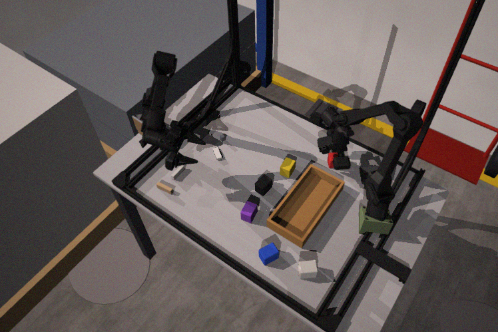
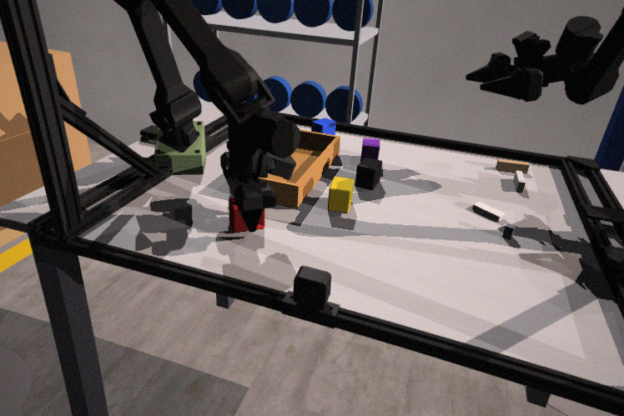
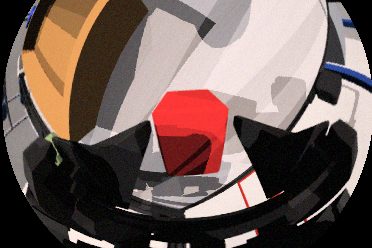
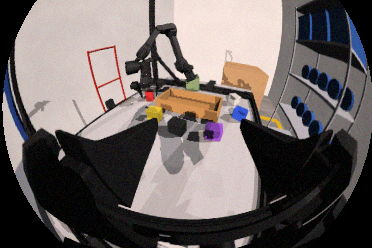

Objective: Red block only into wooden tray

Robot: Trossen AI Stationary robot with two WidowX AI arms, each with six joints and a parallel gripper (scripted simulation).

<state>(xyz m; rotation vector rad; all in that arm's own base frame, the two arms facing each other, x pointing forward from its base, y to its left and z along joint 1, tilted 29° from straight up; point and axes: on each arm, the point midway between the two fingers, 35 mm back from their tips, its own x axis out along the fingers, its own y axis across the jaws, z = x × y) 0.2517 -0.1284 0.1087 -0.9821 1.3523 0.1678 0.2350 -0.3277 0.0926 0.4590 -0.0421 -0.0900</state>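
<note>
My left gripper is now 25 cm short of the wooden tray, 2 cm to the left of it and 3 cm above it. From my left hand the other things lie so: yellow block 13 cm ahead, 15 cm to the right, 2 cm below; then black block 25 cm ahead, 20 cm to the right, 2 cm below; then red block 2 cm below.
</note>
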